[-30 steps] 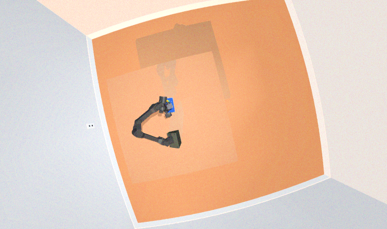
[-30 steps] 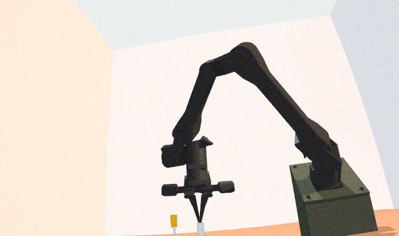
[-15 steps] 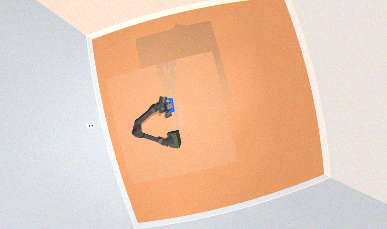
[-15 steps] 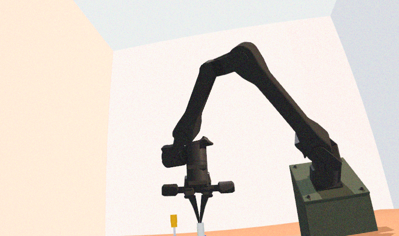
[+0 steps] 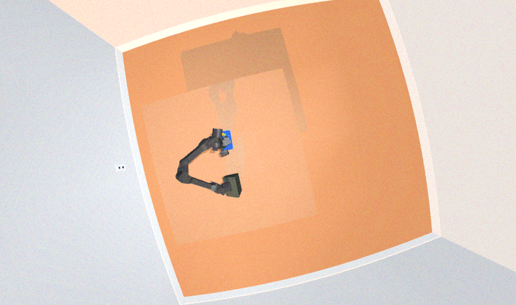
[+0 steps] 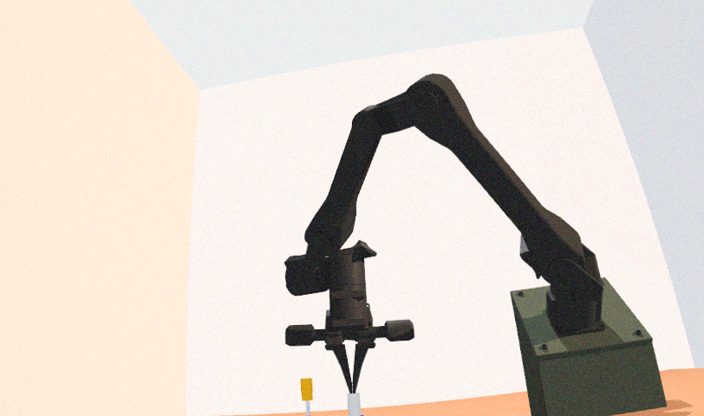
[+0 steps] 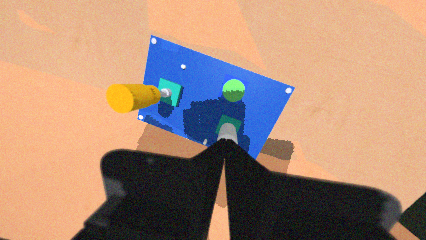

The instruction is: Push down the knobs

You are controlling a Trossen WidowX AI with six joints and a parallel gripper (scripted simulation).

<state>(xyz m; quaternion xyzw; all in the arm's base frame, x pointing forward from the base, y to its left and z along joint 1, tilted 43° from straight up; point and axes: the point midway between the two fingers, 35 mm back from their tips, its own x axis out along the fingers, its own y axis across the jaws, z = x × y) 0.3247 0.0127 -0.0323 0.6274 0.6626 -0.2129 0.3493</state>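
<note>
Now: gripper tip 1 cm above the grey knob.
</note>
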